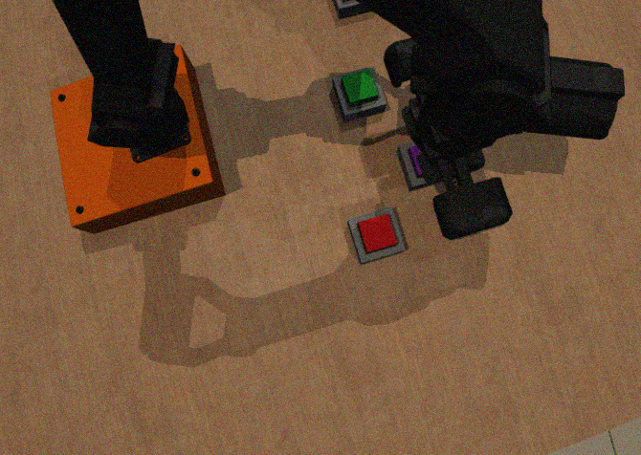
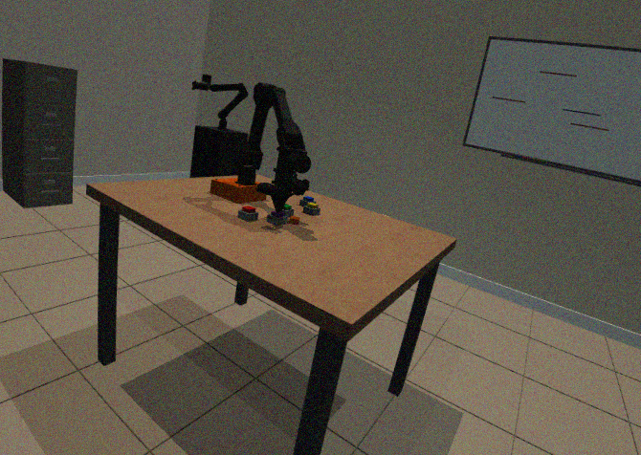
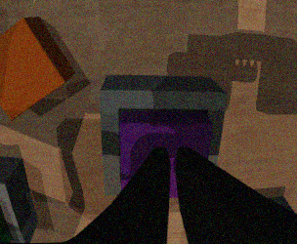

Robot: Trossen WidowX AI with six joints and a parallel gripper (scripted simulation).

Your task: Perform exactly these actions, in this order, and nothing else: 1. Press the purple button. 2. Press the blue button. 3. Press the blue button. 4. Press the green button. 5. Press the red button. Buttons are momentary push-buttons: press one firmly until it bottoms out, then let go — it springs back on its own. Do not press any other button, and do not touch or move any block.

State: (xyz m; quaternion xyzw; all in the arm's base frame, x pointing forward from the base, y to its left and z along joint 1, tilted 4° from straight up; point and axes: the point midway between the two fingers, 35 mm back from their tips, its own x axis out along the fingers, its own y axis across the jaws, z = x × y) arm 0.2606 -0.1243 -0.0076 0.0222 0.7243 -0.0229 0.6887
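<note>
My gripper tip is now 1 cm above the purple button. Also, from my gripper tip: orange block (6 cm to the left, 3 cm below, 3 cm ahead); green button (10 cm to the left, 4 cm behind, 1 cm below); red button (8 cm behind, 5 cm to the right, 1 cm below).
</note>
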